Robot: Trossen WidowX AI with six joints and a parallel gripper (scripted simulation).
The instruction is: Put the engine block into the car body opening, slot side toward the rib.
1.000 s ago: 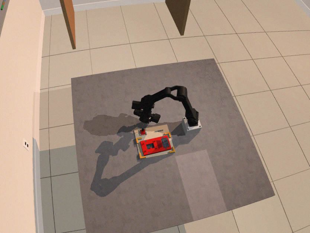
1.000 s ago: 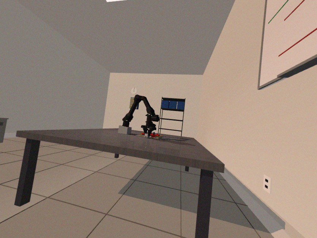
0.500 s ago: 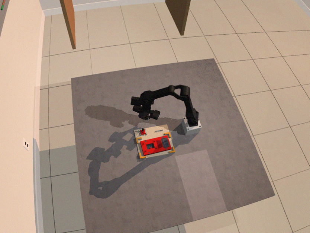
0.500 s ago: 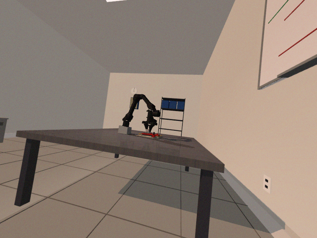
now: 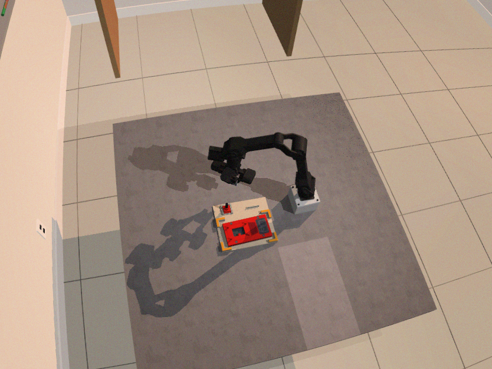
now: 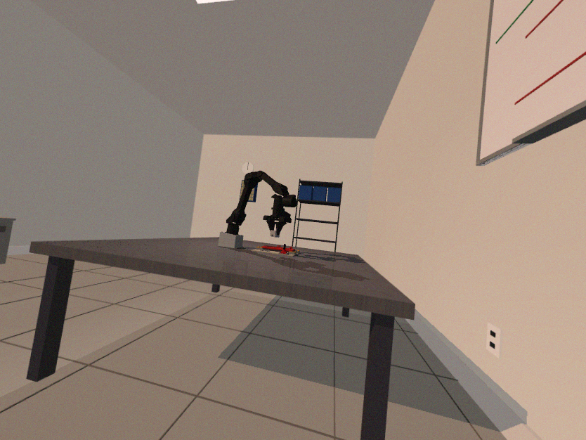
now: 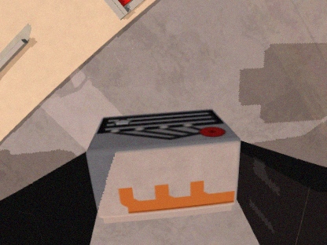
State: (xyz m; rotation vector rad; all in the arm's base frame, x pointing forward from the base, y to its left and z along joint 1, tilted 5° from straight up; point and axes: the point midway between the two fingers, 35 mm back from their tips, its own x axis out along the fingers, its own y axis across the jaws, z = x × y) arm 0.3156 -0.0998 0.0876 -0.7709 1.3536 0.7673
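My gripper tip is 80 mm to the right of the black stick, 80 mm above it and 40 mm short of it. The rest, counted from my gripper tip: engine block (right at my gripper tip).
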